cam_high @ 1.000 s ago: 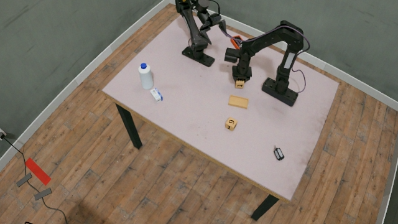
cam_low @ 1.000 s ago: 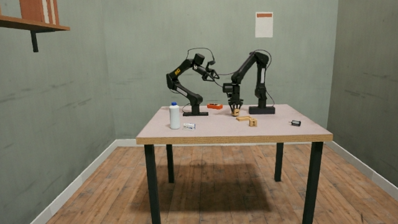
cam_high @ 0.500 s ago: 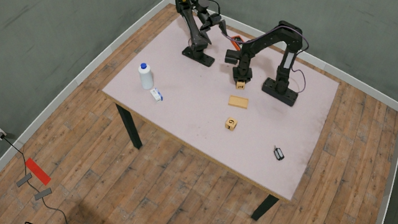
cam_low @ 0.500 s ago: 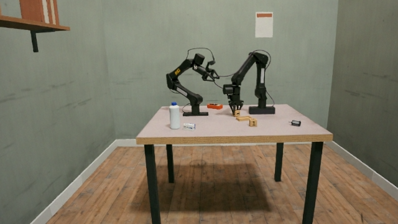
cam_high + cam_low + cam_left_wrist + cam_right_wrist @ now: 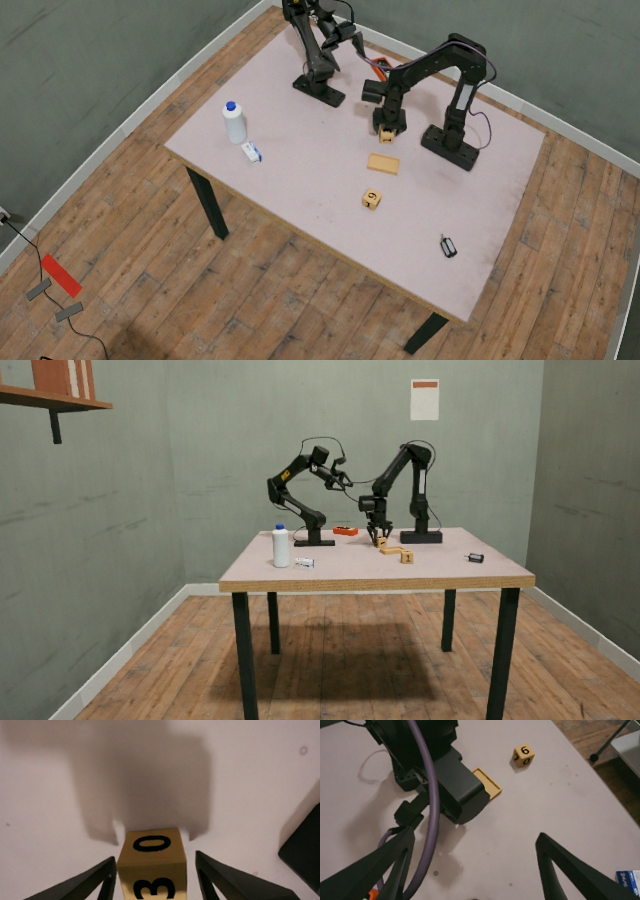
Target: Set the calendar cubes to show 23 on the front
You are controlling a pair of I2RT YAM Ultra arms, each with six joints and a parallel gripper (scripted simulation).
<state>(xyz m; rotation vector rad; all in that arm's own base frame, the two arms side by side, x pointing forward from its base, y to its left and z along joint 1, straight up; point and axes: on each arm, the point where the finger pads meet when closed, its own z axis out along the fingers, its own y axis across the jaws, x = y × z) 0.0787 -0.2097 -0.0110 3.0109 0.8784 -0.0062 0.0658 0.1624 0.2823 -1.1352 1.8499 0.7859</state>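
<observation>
My left hand is 25 cm short of the number cube, 7 cm to the right of it and 1 cm above it. Round my left hand: wooden tray (11 cm ahead, 4 cm to the left, 2 cm below); white bottle (44 cm to the right, 26 cm ahead, 5 cm above); black object (35 cm to the left, 27 cm ahead, 1 cm below).
</observation>
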